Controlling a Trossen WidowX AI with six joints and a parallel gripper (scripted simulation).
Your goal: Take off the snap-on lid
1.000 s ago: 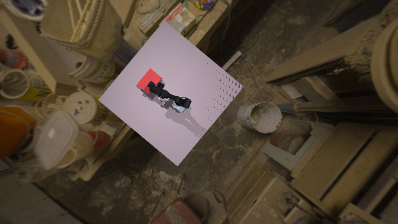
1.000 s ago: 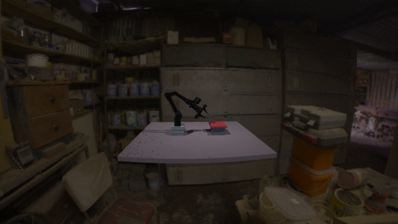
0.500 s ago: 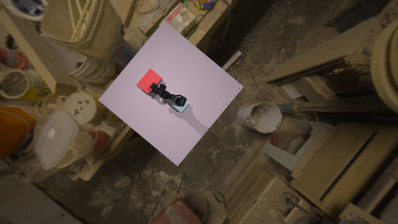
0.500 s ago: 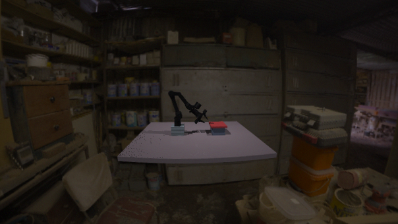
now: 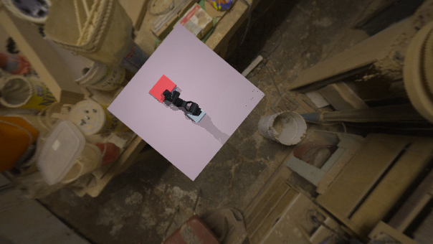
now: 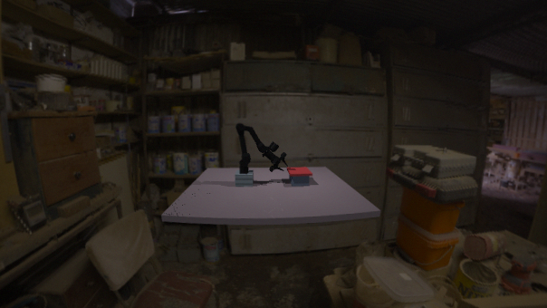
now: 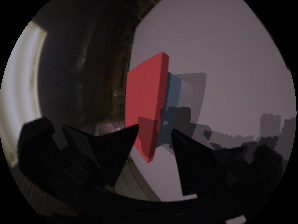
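The red lid lies 11 cm ahead of my gripper tip and 2 cm below it. From my gripper tip the other things lie so: blue storage box 11 cm ahead, 7 cm below.
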